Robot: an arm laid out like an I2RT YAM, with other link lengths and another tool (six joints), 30 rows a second.
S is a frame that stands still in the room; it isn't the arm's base.
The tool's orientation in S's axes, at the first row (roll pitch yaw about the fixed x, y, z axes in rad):
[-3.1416 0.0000 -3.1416]
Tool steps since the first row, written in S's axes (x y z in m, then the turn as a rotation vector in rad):
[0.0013 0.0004 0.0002 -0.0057 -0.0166 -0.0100]
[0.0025 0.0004 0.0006 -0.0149 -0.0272 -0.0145]
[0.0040 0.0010 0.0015 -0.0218 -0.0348 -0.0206]
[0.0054 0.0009 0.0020 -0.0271 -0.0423 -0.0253]
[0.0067 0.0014 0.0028 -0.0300 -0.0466 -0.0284]
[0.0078 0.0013 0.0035 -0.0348 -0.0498 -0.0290]
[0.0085 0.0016 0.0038 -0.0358 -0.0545 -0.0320]
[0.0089 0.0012 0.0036 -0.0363 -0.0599 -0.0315]
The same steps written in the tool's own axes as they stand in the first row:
[-0.0013 0.0004 -0.0002 0.0057 -0.0166 0.0100]
[-0.0025 0.0004 -0.0006 0.0149 -0.0272 0.0145]
[-0.0040 0.0010 -0.0015 0.0218 -0.0348 0.0206]
[-0.0054 0.0009 -0.0020 0.0271 -0.0423 0.0253]
[-0.0067 0.0014 -0.0028 0.0300 -0.0466 0.0284]
[-0.0078 0.0013 -0.0035 0.0348 -0.0498 0.0290]
[-0.0085 0.0016 -0.0038 0.0358 -0.0545 0.0320]
[-0.0089 0.0012 -0.0036 0.0363 -0.0599 0.0315]

